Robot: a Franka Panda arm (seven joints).
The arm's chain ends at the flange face. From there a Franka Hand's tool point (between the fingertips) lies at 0.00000 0.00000 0.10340 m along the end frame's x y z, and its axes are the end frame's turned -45 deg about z.
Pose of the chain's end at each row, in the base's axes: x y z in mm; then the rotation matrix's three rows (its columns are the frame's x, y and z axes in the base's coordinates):
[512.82, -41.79, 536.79], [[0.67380, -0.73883, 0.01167], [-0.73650, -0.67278, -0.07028], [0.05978, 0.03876, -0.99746]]
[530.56, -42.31, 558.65], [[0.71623, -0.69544, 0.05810], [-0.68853, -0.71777, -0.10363], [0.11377, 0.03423, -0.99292]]
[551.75, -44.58, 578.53], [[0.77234, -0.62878, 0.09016], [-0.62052, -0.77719, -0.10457], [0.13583, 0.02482, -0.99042]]
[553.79, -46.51, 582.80], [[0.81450, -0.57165, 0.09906], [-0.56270, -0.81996, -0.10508], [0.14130, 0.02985, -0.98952]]
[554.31, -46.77, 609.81], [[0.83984, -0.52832, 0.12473], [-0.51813, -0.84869, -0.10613], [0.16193, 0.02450, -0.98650]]
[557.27, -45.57, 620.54], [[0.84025, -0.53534, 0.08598], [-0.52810, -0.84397, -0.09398], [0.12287, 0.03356, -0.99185]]
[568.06, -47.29, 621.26], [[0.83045, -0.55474, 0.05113], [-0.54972, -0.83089, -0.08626], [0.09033, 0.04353, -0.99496]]
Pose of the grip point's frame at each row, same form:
[514.03, -49.06, 433.65], [[0.99888, -0.04598, 0.01167], [-0.04506, -0.99651, -0.07028], [0.01486, 0.06968, -0.99746]]
[536.57, -53.03, 455.98], [[0.99820, 0.01470, 0.05810], [0.02068, -0.99440, -0.10363], [0.05624, 0.10465, -0.99292]]
[561.07, -55.39, 476.12], [[0.99074, 0.10151, 0.09016], [0.11078, -0.98833, -0.10457], [0.07850, 0.11360, -0.99042]]
[564.03, -57.38, 480.48], [[0.98016, 0.17172, 0.09906], [0.18191, -0.97769, -0.10508], [0.07881, 0.12102, -0.98952]]
[567.21, -57.74, 507.81], [[0.96744, 0.22028, 0.12473], [0.23374, -0.96649, -0.10613], [0.09718, 0.13183, -0.98650]]
[566.16, -55.29, 517.98], [[0.97269, 0.21560, 0.08598], [0.22335, -0.97020, -0.09398], [0.06315, 0.11061, -0.99185]]
[573.35, -56.21, 518.38], [[0.97948, 0.19496, 0.05113], [0.19882, -0.97624, -0.08626], [0.03309, 0.09465, -0.99496]]

